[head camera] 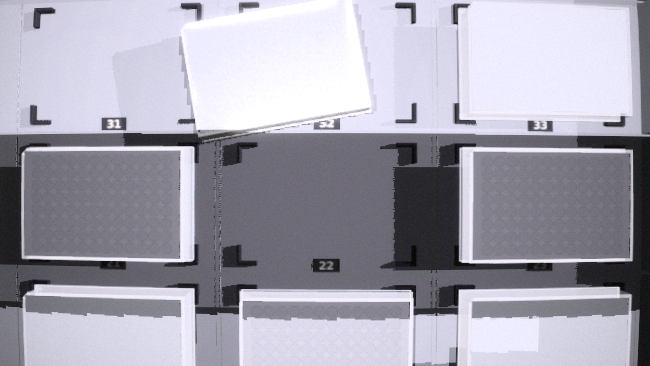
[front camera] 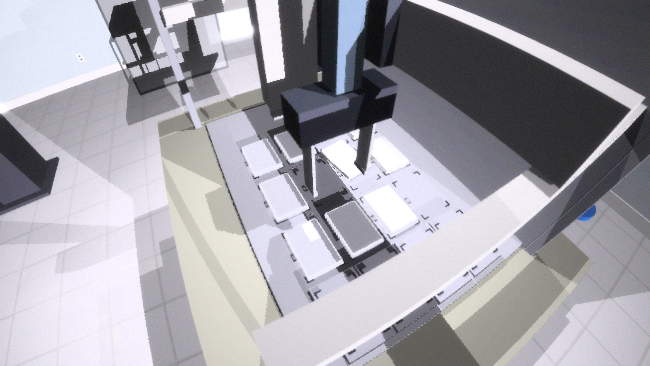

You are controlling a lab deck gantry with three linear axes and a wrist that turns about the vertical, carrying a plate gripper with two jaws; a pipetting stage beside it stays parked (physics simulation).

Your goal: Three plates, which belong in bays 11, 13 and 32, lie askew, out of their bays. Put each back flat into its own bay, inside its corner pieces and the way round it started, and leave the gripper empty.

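Places are measured from the robot's base along level axes (x back, y up, z left), in metres.
Pixels of known places: gripper, between the fingertips: (front camera: 336, 178); robot's base, origin of its link: (front camera: 241, 150).
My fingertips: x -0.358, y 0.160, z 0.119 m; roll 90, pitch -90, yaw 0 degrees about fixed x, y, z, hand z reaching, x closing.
Note:
Ahead of a thing's pixels: the offset from my fingertips to its top centre. "spot": to the spot under its first point.
The plate of bay 32 @[spot: dx +0.174, dy -0.144, dz +0.120 m] (front camera: 340, 156) (head camera: 280, 70) lies turned askew across the left part of its bay, reaching over the right corner pieces of bay 31; a darker side shows along its lower edge in the head view. The plate of bay 11 @[spot: dx +0.283, dy -0.146, dz -0.081 m] (front camera: 260, 157) (head camera: 102, 337) and the plate of bay 13 @[spot: dx -0.044, dy -0.145, dz -0.083 m] (front camera: 311, 250) (head camera: 505, 332) lie square in line with their rows; the head view cuts off their lower parts. My gripper (front camera: 338, 182) is open, its two jaws apart with no plate between them, beside the askew plate on the bay 22 side. The gripper does not show in the head view.
Plates stand in bay 12 @[spot: dx +0.119, dy -0.145, dz -0.079 m] (front camera: 283, 197) (head camera: 327, 340), bay 21 @[spot: dx +0.285, dy -0.145, dz +0.011 m] (front camera: 289, 146) (head camera: 102, 205), bay 23 @[spot: dx -0.039, dy -0.145, dz +0.029 m] (front camera: 354, 227) (head camera: 550, 205) and bay 33 @[spot: dx -0.042, dy -0.145, dz +0.132 m] (front camera: 390, 210) (head camera: 547, 62). Another plate @[dx +0.130, dy -0.146, dz +0.244 m] (front camera: 389, 155) lies behind the right jaw. A pale wall (front camera: 390, 270) crosses the deck's front.

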